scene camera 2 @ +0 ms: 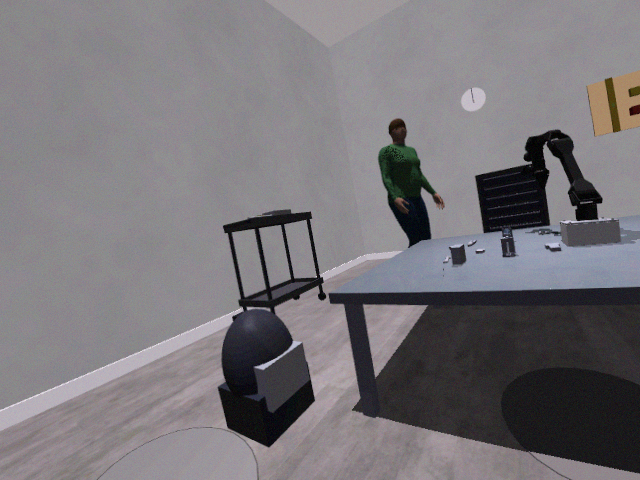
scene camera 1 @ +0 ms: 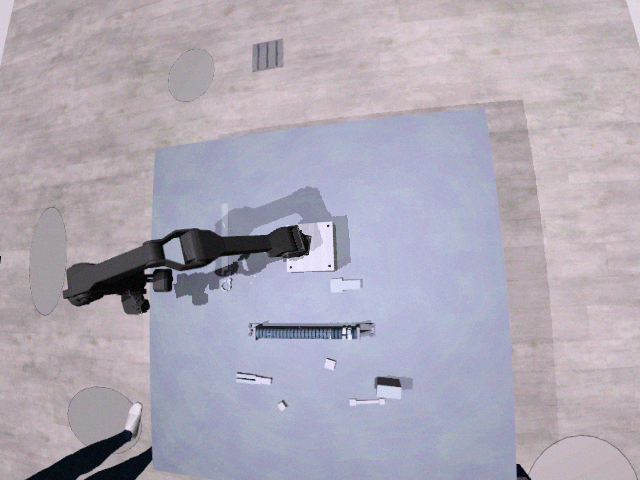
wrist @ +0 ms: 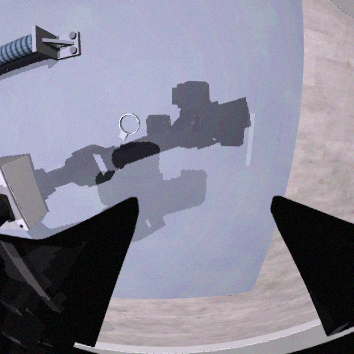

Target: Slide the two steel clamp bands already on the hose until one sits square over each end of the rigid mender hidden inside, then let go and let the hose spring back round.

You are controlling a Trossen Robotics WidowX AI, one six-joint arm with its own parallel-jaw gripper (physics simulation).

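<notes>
The ribbed blue hose (scene camera 1: 294, 333) (wrist: 15, 50) lies straight in a grey cradle, with an end bracket (wrist: 74, 44) at the end seen in the wrist view. In scene camera 1, two pale bands (scene camera 1: 344, 333) (scene camera 1: 355, 333) sit close together near the hose's right end; their squareness is too small to judge. The mender does not show. My gripper (wrist: 206, 203) is open and empty, with its fingers wide apart. It is high above the table's left edge, well away from the hose. In the wrist view the hose is at the upper left.
A thin ring with a tab (scene camera 1: 221, 284) (wrist: 119, 124) lies between the cradle and the arm's shadow. The arm's white base block (scene camera 1: 323, 255) (wrist: 25, 187) stands behind the cradle. Small pale blocks (scene camera 1: 330, 364) (scene camera 1: 282, 405), a taller block (scene camera 1: 388, 391) and a bar (scene camera 1: 367, 401) lie in front.
</notes>
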